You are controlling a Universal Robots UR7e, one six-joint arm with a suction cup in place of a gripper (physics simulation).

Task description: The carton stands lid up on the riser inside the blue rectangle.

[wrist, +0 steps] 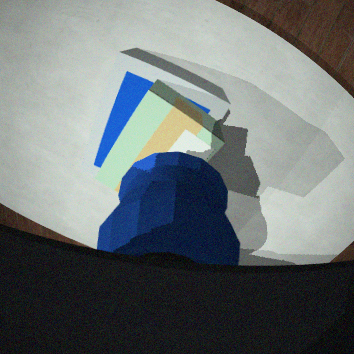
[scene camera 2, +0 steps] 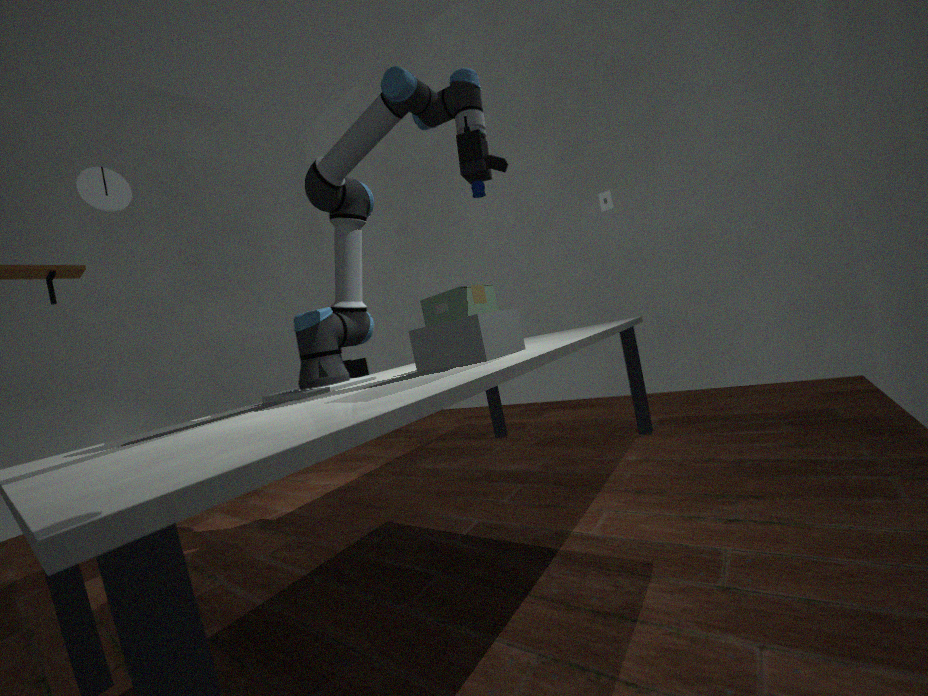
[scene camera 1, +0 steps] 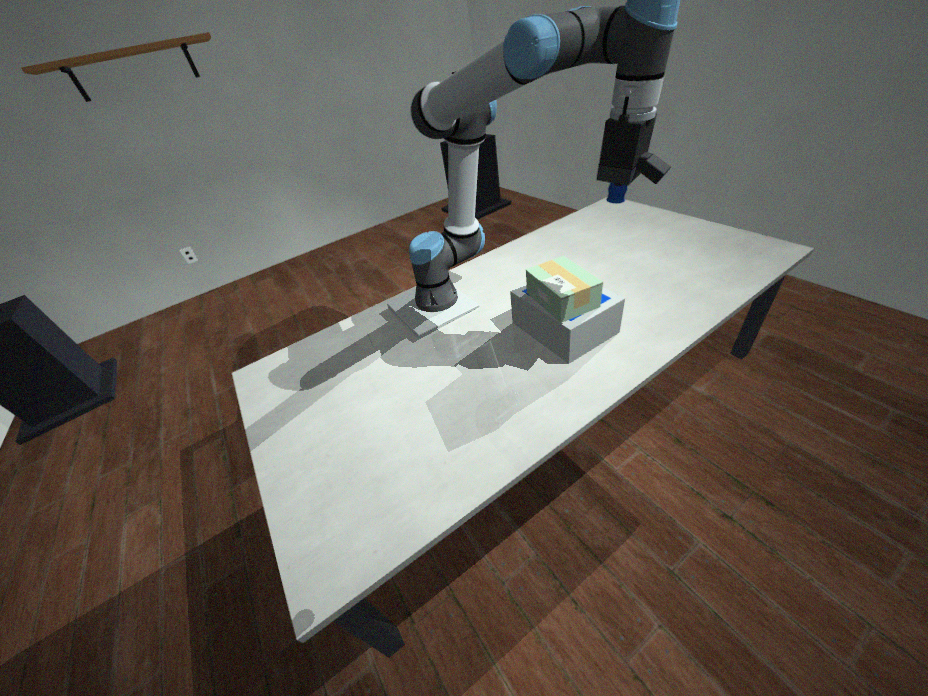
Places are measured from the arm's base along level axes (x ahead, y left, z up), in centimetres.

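Pixels of known places: end effector, tool point: (wrist: pixel 172 202) (scene camera 2: pixel 479 195) (scene camera 1: pixel 615 199); arm's base, origin of the base link: (scene camera 2: pixel 325 384) (scene camera 1: pixel 436 299).
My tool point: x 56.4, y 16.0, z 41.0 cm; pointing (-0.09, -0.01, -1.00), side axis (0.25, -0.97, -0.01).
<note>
Ahead of a thing's pixels: the offset from my tool point to its top centre. Level surfaces: height alone.
The green carton {dx -13.3, dy +0.2, dz -22.7 cm} (scene camera 1: pixel 550 295) (scene camera 2: pixel 448 305) (wrist: pixel 140 127) rests on the grey riser {dx -14.4, dy +2.6, dz -30.5 cm} (scene camera 1: pixel 595 335) (scene camera 2: pixel 449 348) (wrist: pixel 177 73). Its face with the orange tape and white label is up. The blue rectangle {dx -14.4, dy +2.6, dz -30.5 cm} (scene camera 1: pixel 605 298) (wrist: pixel 120 115) shows beside the carton as a tapering strip and a small corner, so the carton looks turned relative to it. Part of its outline is hidden under the carton; I cannot tell whether the carton is fully inside. My blue suction cup (scene camera 1: pixel 616 196) (scene camera 2: pixel 478 191) (wrist: pixel 173 175) is open, holds nothing and hangs high above, apart from the carton. It hides the carton's near part in the wrist view.
The riser stands on the white table {dz -42.5 cm} (scene camera 1: pixel 359 479) (scene camera 2: pixel 224 449), near the arm's base (scene camera 1: pixel 436 295) (scene camera 2: pixel 322 367). Shadows cross the table beside the riser. A wooden wall rail (scene camera 1: pixel 119 53) and dark objects on the floor (scene camera 1: pixel 41 367) stand beyond the table.
</note>
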